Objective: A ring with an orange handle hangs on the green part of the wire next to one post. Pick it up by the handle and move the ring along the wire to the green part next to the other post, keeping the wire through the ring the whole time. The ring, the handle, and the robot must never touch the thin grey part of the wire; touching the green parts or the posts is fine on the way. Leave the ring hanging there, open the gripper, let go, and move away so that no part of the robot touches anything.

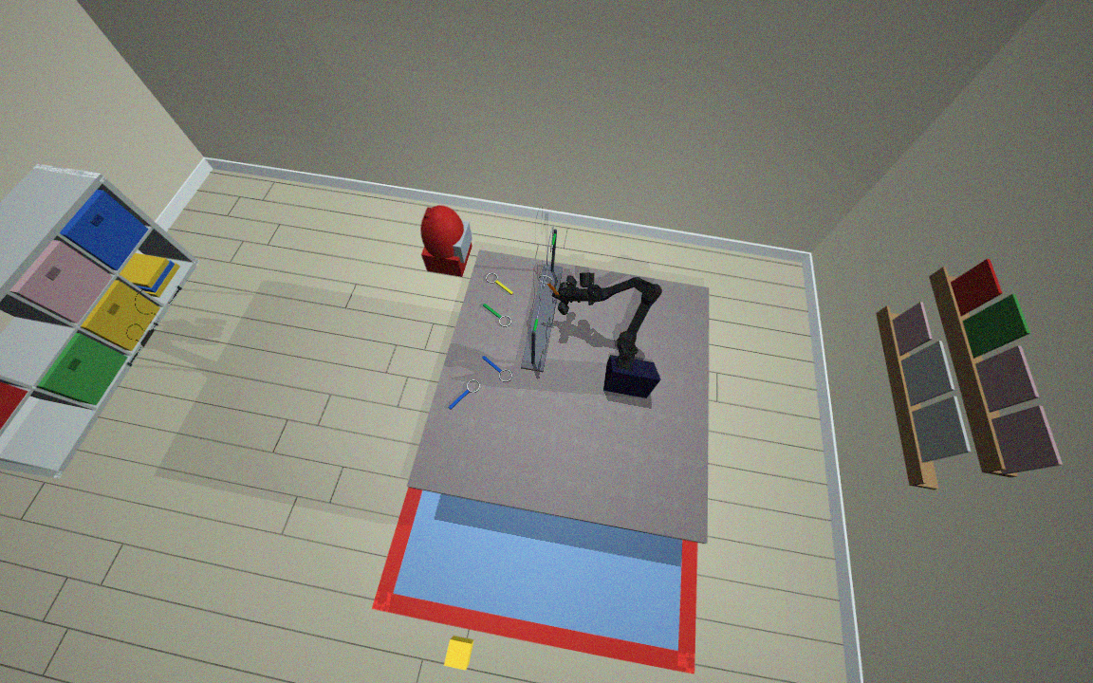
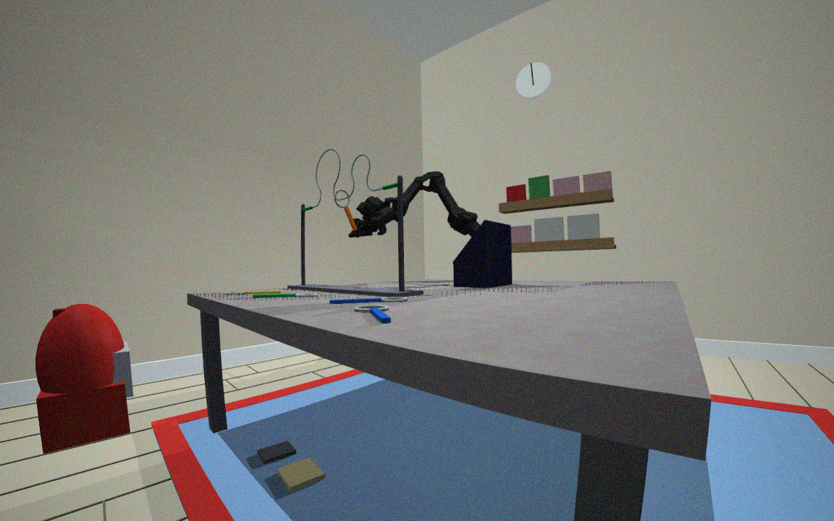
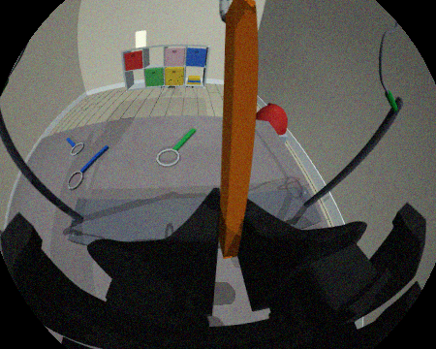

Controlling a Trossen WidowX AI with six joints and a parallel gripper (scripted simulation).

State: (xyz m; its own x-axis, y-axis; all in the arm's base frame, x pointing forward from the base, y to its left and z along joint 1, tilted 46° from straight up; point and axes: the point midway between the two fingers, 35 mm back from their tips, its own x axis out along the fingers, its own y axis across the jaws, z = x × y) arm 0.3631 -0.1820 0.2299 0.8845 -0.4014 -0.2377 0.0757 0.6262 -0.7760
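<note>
Now: the ring with orange handle 10 mm ahead of my gripper tip, 10 mm to the left of it and 90 mm above it.
</note>
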